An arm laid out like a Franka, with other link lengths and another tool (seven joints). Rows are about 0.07 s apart.
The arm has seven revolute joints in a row. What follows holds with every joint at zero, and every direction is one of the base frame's. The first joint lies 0.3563 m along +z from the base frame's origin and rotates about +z. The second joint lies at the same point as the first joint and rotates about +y. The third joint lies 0.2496 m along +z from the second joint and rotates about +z. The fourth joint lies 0.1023 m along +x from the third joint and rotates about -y. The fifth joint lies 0.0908 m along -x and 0.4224 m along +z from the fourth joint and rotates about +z. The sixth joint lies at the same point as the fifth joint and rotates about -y. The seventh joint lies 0.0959 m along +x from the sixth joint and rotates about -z. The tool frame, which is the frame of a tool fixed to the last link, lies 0.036 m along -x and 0.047 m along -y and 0.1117 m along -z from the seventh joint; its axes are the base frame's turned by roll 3.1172, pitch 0 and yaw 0.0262 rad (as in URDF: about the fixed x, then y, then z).
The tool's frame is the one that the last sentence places.
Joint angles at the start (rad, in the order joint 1, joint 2, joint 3, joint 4, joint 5, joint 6, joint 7): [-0.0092 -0.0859 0.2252 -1.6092 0.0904 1.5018 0.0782]
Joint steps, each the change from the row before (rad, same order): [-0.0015 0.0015 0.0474 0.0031 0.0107 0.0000 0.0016]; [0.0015 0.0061 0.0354 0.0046 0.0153 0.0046 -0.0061]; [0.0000 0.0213 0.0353 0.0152 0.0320 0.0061 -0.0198]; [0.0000 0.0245 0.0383 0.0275 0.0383 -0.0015 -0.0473]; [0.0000 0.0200 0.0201 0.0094 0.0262 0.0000 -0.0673]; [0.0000 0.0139 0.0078 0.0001 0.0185 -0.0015 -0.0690]
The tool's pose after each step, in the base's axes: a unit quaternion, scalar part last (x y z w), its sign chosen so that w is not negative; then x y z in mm. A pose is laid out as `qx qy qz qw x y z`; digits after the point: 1 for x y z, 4 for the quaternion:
-0.9939 -0.1064 0.0162 0.0247 541.4 117.2 607.4
-0.9911 -0.1280 0.0165 0.0317 538.6 139.6 605.6
-0.9864 -0.1557 0.0196 0.0496 539.2 162.7 600.1
-0.9771 -0.1988 0.0215 0.0723 539.6 187.4 598.3
-0.9661 -0.2412 0.0261 0.0887 543.3 200.5 590.7
-0.9549 -0.2776 0.0310 0.1006 547.8 206.3 582.1

